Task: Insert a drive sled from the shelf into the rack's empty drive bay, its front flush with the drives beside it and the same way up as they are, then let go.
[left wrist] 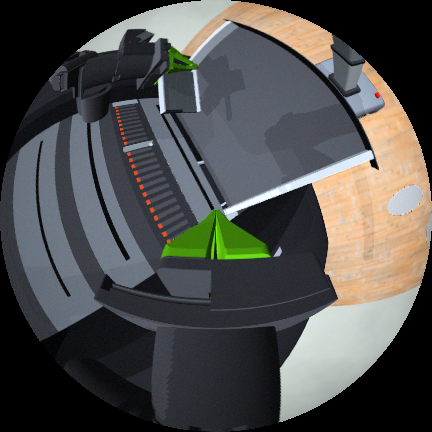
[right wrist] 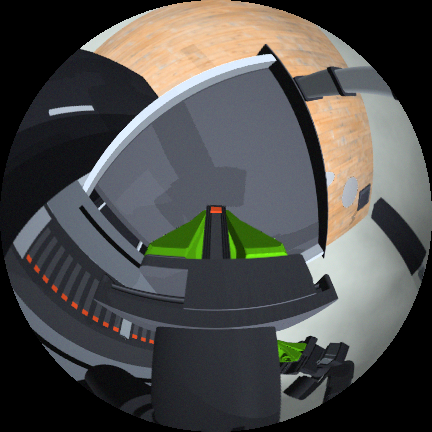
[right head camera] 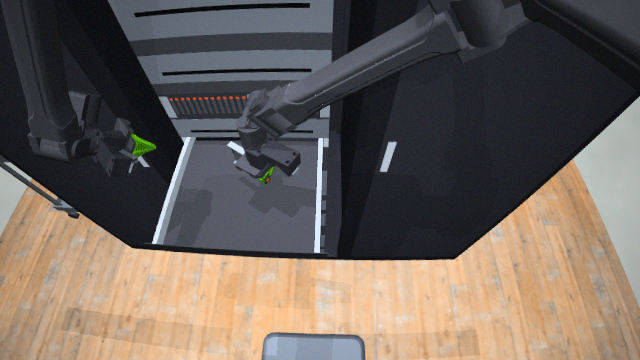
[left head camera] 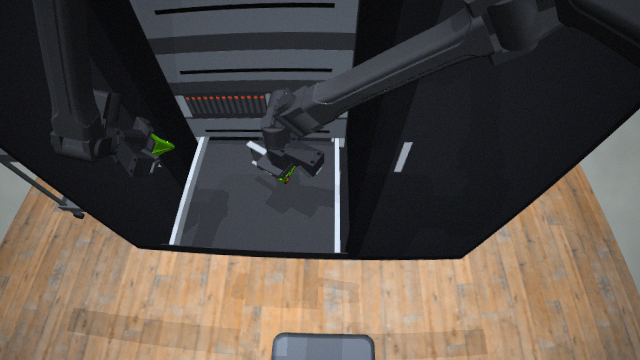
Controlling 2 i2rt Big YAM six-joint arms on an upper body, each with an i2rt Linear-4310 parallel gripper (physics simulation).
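Frame: origin at the left arm's base, x right, y ahead, z up, level; metres.
Seen in the pictures: left gripper, fingertip midpoint: (left wrist: pixel 215 215) (right head camera: pixel 155 146) (left head camera: pixel 173 146); right gripper, fingertip midpoint: (left wrist: pixel 193 68) (right wrist: pixel 215 215) (right head camera: pixel 265 179) (left head camera: pixel 284 179).
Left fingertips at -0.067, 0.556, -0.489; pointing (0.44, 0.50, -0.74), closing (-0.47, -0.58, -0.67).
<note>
Offsets run from my left fingertips to a thing's middle, as dx, dy, dz. "*": to the spot under its first point. Level surfaces: height alone.
A thin drive sled @(+0.229, +0.004, -0.068) (left wrist: pixel 180 91) (right wrist: pixel 216 235) has a dark front with an orange mark and silvery edges. My right gripper (left head camera: pixel 287 176) (right head camera: pixel 266 175) (left wrist: pixel 193 68) is shut on it and holds it above the grey shelf @(dz -0.201) (left head camera: pixel 260 230) (right head camera: pixel 240 230) (left wrist: pixel 300 100) (right wrist: pixel 280 150), apart from the rack's drives. In the right wrist view the sled is edge-on between the green fingers, orange mark at the tips. A row of drives @(* +0.091, +0.167, -0.026) (left head camera: pixel 225 105) (right head camera: pixel 207 106) (left wrist: pixel 160 195) (right wrist: pixel 75 280) has orange marks; I cannot make out the empty bay. My left gripper (left head camera: pixel 173 146) (right head camera: pixel 155 146) (left wrist: pixel 215 215) is shut and empty, left of the shelf.
White rails @(* +0.408, -0.046, -0.169) (left head camera: pixel 337 200) (right head camera: pixel 318 200) edge the shelf. Grey panels @(* +0.188, +0.169, +0.114) (left head camera: pixel 250 62) (right head camera: pixel 230 62) with dark slots rise above the drives. Black doors @(* +0.860, +0.149, -0.174) (left head camera: pixel 475 150) (right head camera: pixel 465 150) flank the rack. In the head views the right arm covers the right part of the drive row.
</note>
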